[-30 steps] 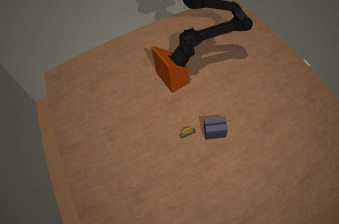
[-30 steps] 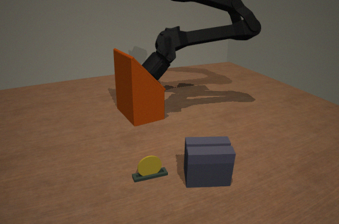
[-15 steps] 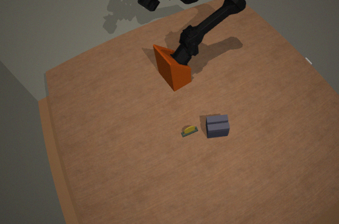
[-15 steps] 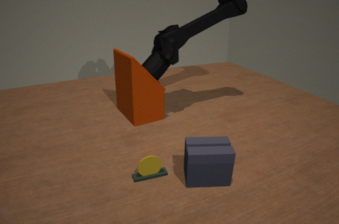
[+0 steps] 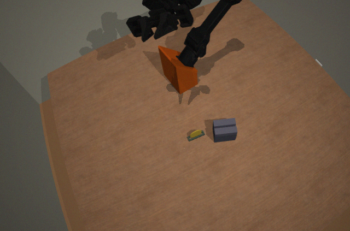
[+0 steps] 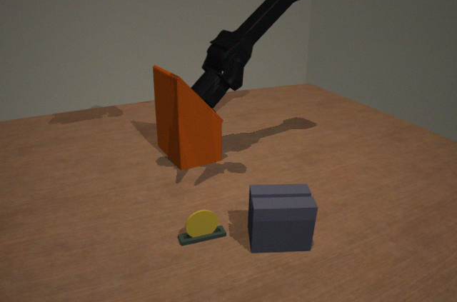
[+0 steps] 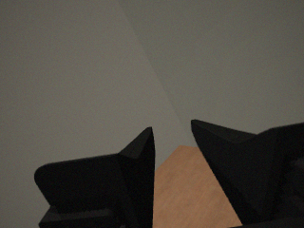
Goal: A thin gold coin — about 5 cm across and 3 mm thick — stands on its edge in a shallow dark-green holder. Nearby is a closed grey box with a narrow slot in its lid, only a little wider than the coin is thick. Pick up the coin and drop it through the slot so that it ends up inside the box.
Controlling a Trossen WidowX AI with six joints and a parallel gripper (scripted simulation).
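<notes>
Now: the coin 45 cm below my gripper tip, 10 cm ahead of it and 5 cm to the left of it.
</notes>
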